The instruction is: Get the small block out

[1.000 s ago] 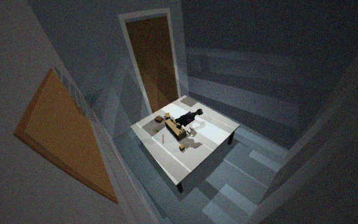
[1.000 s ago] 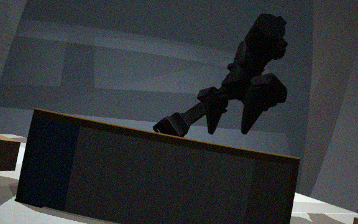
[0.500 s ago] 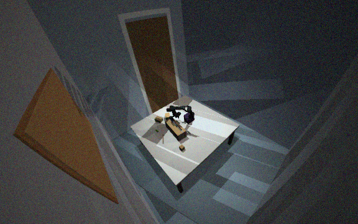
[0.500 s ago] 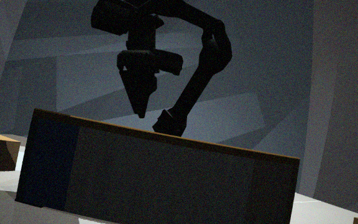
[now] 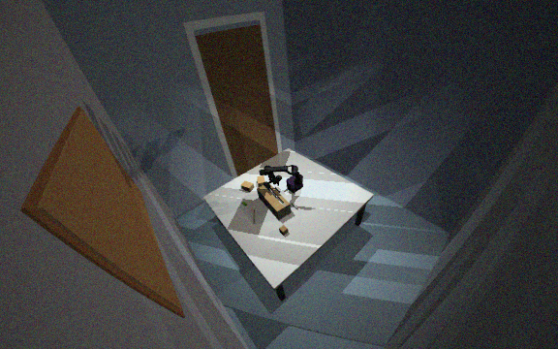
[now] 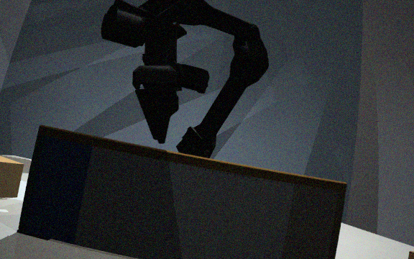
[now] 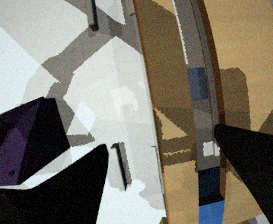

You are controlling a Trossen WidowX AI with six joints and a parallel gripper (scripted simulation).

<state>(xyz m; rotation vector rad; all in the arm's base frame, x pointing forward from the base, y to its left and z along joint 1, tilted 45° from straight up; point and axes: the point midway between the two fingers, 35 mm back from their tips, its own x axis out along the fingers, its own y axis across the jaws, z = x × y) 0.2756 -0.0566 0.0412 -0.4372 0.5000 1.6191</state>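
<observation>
The tan box lies 80 mm below my gripper tip, 60 mm to the left of it and 30 mm ahead of it. From my gripper tip the other things lie so: thin stick 300 mm ahead, 140 mm below, 70 mm to the left.
</observation>
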